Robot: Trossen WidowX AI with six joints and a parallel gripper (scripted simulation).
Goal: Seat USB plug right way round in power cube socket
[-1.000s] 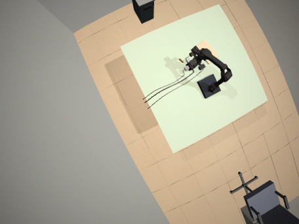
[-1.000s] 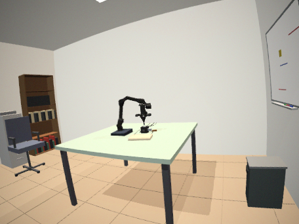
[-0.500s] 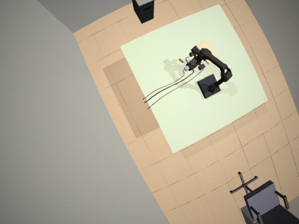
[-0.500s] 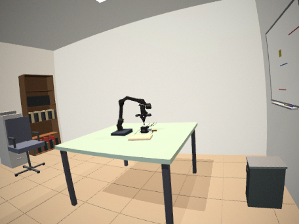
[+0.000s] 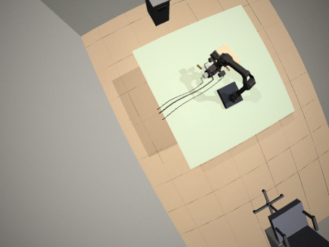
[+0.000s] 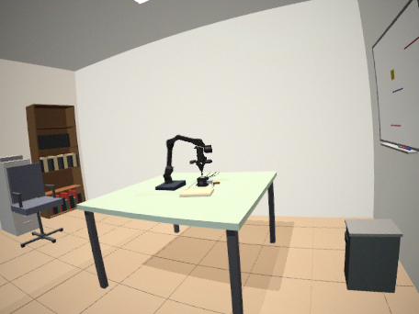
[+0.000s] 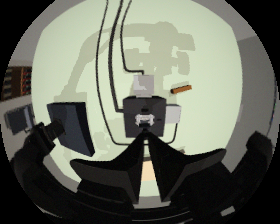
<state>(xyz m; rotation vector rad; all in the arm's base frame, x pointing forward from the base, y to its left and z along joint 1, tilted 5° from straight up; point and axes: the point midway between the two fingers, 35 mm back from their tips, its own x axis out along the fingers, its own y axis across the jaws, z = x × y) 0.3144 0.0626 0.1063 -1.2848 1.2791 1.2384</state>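
The USB plug is 2 cm below my gripper tip. Round my gripper tip: orange-brown stick 10 cm ahead, 6 cm to the left, 12 cm below.
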